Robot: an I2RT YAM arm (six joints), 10 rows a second.
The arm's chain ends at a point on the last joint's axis. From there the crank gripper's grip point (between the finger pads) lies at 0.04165 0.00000 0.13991 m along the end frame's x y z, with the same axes.
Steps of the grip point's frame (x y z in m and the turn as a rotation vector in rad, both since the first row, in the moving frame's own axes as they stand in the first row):
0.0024, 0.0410, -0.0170, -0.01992, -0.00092, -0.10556
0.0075, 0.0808, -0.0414, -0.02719, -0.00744, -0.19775
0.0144, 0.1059, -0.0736, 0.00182, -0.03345, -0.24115
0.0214, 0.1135, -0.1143, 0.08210, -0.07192, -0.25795
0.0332, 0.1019, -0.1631, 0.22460, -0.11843, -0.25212
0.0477, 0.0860, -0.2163, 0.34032, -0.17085, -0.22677
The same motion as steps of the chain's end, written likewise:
0.0026, 0.0426, -0.0171, -0.01992, -0.00092, -0.10556
0.0090, 0.0851, -0.0418, -0.02719, -0.00744, -0.19775
0.0203, 0.1155, -0.0749, 0.00182, -0.03345, -0.24115
0.0343, 0.1343, -0.1160, 0.08210, -0.07192, -0.25795
0.0549, 0.1414, -0.1623, 0.22460, -0.11843, -0.25212
0.0778, 0.1397, -0.2116, 0.34032, -0.17085, -0.22677

